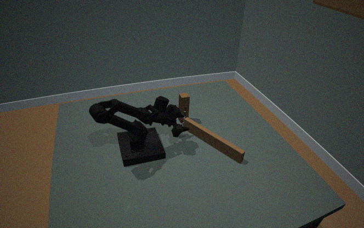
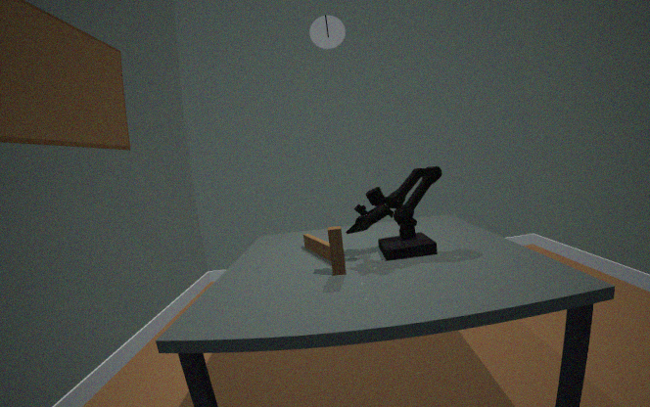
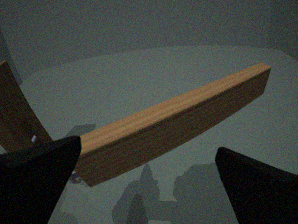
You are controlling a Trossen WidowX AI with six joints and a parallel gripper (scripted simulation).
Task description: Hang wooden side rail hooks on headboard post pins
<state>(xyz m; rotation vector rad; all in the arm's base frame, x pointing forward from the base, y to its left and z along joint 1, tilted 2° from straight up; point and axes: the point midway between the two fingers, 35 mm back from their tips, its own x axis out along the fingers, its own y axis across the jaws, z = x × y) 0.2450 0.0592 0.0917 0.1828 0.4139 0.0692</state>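
Right now my gripper tip is 40 mm short of the headboard post, 180 mm to the right of it and 30 mm above it.
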